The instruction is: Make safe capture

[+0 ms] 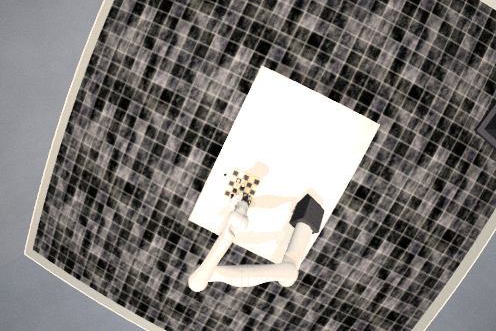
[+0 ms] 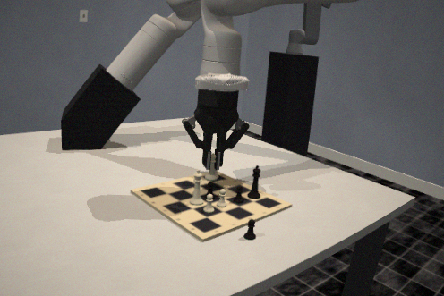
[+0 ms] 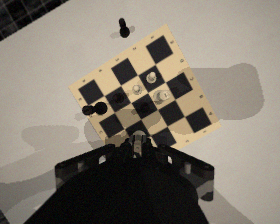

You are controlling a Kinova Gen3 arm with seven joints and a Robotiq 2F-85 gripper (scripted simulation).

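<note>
Right now my hand is 60 mm short of the tall white piece, 60 mm to the left of it and 30 mm above it. The rest, counted from my hand: tall black piece 70 mm ahead, 60 mm to the left, 30 mm below; board 50 mm ahead, 30 mm to the right, 60 mm below.
</note>
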